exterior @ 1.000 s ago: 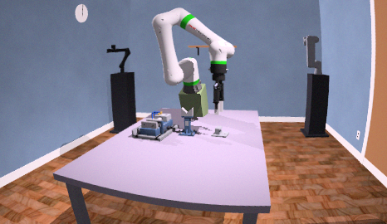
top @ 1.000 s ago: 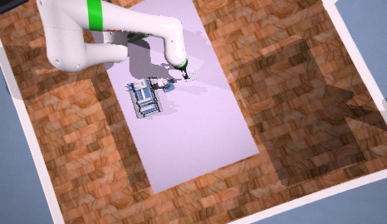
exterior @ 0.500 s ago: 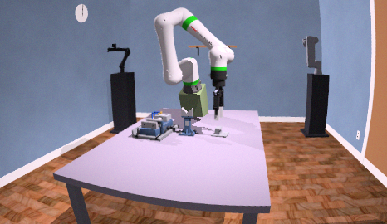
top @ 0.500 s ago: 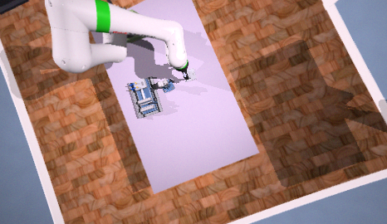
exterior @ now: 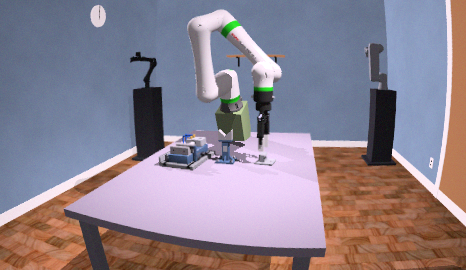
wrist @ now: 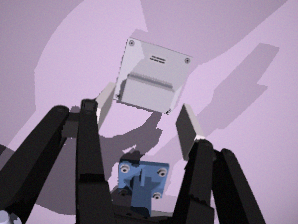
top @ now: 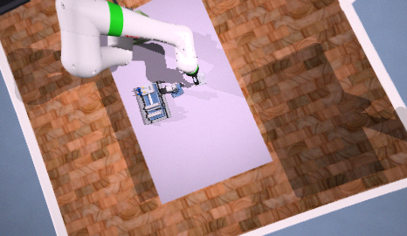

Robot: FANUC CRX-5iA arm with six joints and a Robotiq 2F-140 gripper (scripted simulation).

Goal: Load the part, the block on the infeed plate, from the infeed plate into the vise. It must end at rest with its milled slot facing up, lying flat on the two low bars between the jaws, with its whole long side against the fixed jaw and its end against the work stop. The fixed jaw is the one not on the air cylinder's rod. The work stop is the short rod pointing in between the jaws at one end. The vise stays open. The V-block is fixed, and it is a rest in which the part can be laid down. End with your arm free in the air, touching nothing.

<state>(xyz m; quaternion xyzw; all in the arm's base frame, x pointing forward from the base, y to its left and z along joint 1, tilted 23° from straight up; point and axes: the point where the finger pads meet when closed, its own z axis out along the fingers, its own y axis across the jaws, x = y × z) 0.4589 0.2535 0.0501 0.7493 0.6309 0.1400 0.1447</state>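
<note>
Right now my hand is 7 cm above the part and 1 cm to the right of it. Also, from my hand: air cylinder rod 38 cm to the right, 2 cm below, 1 cm ahead.
</note>
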